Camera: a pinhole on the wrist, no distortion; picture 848 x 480 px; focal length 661.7 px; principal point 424.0 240.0 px. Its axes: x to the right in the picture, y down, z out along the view. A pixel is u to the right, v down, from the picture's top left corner.
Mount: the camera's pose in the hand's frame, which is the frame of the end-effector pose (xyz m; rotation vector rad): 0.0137 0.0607 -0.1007 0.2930 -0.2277 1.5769
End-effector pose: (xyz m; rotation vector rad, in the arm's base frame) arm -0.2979 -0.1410 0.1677 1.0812 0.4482 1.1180
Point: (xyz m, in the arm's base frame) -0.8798 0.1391 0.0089
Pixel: behind the camera
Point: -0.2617 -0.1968 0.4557
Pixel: outside the picture
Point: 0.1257 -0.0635 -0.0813
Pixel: outside the picture
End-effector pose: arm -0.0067 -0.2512 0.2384 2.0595 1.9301 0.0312
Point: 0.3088 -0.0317 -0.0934
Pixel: outside the picture
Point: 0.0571 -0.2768 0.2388
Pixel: 671 462
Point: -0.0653 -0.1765 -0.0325
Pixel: 299 81
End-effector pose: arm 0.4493 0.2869 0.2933 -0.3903 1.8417 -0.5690
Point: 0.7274 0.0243 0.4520
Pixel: 107 406
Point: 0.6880 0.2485 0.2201
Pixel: 553 296
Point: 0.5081 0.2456 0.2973
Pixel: 287 324
